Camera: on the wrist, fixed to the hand. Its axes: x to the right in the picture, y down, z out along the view.
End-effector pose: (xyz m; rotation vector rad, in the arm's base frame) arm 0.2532 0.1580 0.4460 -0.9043 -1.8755 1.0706
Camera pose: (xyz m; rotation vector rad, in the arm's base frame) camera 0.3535 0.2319 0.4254 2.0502 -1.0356 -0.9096
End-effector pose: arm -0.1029 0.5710 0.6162 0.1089 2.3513 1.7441
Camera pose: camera -0.1425 0.4939 0.7080 -1.6228 0.0448 -0.2506
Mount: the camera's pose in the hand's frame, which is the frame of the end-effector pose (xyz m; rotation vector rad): 0.0129 0.0672 -0.1061 0.0024 0.3683 3.1102
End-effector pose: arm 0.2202 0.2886 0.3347 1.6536 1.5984 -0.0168
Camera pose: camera 0.2250 0.3664 0.4340 -1.9122 1.8109 -1.4543
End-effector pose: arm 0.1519 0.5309 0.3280 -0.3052 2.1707 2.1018
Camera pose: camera 0.1316 0.4258 0.3950 -1.3602 -0.2381 -0.0932
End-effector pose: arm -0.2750 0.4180 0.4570 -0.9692 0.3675 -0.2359
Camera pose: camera -0.3042 0.3699 0.3440 0.5502 1.6627 2.3740
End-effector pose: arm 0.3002 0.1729 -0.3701 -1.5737 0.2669 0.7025
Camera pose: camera 0.3020 0.0642 -0.4343 -0.2034 -2.0077 -1.4719
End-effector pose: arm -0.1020 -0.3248 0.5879 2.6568 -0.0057 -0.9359
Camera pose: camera -0.0202 -0.3581 0.6781 0.1080 -2.3732 0.7035
